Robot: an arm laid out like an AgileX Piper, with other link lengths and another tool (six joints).
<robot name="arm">
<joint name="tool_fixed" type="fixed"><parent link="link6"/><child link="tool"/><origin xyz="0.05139 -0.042 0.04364" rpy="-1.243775 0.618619 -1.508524"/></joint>
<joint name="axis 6" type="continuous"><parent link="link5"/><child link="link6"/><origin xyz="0.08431 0 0.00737"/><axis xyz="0.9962 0 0.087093"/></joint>
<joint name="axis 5" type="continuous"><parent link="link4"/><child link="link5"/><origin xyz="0 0 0"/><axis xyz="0 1 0"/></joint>
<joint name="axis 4" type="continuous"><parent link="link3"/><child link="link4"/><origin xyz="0.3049 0 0.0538"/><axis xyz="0.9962 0 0.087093"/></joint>
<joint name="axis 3" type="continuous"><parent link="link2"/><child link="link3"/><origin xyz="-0.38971 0 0.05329"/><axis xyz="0 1 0"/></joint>
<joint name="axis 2" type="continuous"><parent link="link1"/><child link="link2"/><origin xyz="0 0 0"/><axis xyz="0 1 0"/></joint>
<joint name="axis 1" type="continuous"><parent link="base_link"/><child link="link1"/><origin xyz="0 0 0.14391"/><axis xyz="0 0 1"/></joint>
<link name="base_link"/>
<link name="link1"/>
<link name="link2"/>
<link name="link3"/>
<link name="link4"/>
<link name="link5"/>
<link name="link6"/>
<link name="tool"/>
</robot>
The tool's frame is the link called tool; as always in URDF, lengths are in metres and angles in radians. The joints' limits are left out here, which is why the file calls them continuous.
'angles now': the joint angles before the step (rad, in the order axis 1, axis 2, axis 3, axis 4, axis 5, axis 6). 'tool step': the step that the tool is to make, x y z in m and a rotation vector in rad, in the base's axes. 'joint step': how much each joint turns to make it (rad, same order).
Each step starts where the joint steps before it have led.
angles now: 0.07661 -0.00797 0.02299 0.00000 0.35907 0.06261
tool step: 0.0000 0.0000 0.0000 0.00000 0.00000 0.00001
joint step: 0.00002 0.00000 0.00000 -0.00002 0.00001 0.00002
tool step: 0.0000 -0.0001 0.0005 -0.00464 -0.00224 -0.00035
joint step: 0.00033 0.00002 -0.00005 -0.00574 -0.00185 0.00096
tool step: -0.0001 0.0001 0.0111 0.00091 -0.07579 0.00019
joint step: -0.00087 -0.00002 0.00007 -0.00210 -0.07570 -0.00284
